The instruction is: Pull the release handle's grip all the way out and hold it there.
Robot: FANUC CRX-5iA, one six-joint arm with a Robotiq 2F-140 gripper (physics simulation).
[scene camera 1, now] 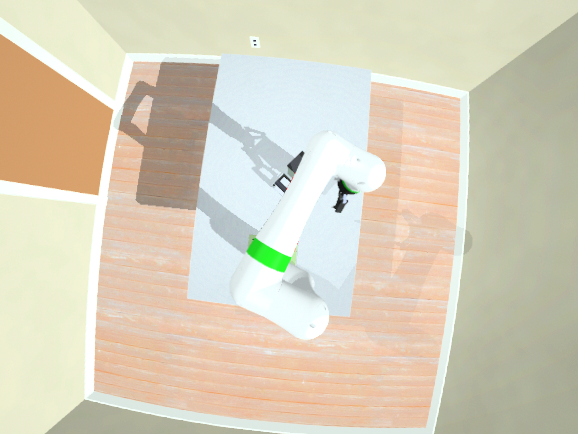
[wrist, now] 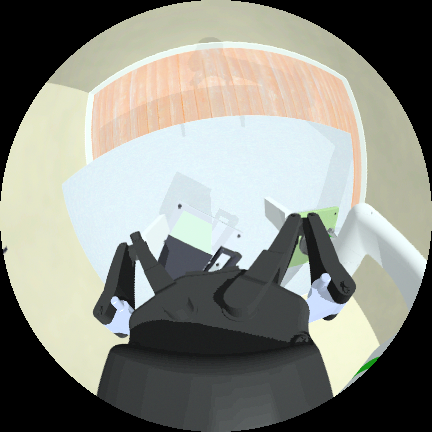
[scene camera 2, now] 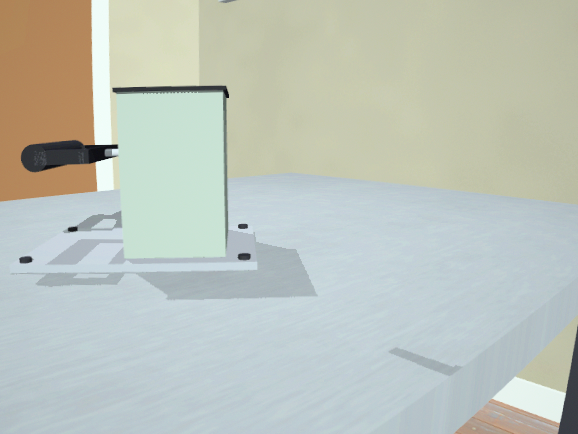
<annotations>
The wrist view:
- my gripper: 214, 214
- light base plate: 222, 234
</annotations>
